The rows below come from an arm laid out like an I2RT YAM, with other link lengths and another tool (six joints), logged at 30 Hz.
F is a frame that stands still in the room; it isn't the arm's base.
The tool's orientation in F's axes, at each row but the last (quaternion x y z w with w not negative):
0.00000, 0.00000, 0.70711, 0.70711
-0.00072, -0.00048, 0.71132, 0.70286
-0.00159, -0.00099, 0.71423, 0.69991
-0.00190, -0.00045, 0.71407, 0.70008
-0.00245, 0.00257, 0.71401, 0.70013
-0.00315, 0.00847, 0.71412, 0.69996
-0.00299, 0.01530, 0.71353, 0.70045
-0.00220, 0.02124, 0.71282, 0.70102
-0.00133, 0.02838, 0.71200, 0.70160
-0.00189, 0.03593, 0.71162, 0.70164
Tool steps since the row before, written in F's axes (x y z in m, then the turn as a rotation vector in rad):
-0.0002, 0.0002, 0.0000, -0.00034, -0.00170, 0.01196
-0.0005, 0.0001, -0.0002, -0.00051, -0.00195, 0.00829
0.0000, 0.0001, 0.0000, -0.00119, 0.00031, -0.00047
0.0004, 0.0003, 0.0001, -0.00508, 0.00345, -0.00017
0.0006, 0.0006, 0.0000, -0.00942, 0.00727, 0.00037
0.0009, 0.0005, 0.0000, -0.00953, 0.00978, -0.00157
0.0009, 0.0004, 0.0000, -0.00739, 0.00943, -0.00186
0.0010, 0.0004, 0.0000, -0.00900, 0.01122, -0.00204
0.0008, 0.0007, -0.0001, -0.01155, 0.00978, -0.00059
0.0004, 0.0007, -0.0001, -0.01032, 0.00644, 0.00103
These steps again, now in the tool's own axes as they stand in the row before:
0.0002, 0.0002, 0.0000, -0.00170, 0.00034, 0.01196
0.0001, 0.0005, -0.0002, -0.00195, 0.00052, 0.00829
0.0001, 0.0000, 0.0000, 0.00033, 0.00119, -0.00047
0.0003, -0.0004, 0.0001, 0.00355, 0.00501, -0.00015
0.0006, -0.0006, 0.0000, 0.00745, 0.00928, 0.00042
0.0005, -0.0009, 0.0000, 0.00999, 0.00932, -0.00148
0.0004, -0.0009, 0.0000, 0.00961, 0.00718, -0.00174
0.0004, -0.0010, 0.0000, 0.01143, 0.00876, -0.00190
0.0007, -0.0008, 0.0000, 0.00997, 0.01138, -0.00061
0.0007, -0.0004, 0.0000, 0.00653, 0.01027, 0.00088

